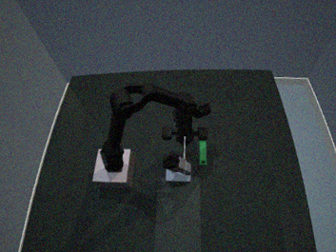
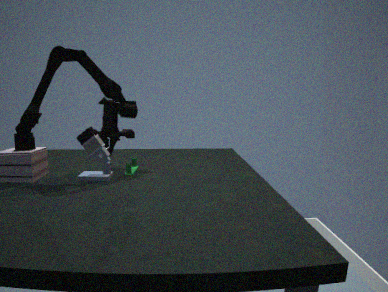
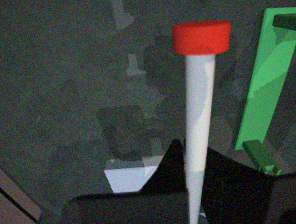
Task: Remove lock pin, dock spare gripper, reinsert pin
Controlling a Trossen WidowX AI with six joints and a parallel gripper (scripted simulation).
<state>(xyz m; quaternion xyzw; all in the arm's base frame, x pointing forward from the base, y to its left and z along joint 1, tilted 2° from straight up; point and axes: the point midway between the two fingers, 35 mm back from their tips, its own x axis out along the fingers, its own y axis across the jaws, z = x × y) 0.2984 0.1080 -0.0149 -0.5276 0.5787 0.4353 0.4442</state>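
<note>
Right now my gripper tip is 20 mm past the grey mount socket and 110 mm to the left of it. From my gripper tip the other things lie so: green rest 90 mm ahead, 30 mm below; spare gripper 40 mm behind, 110 mm to the right, 60 mm above.
</note>
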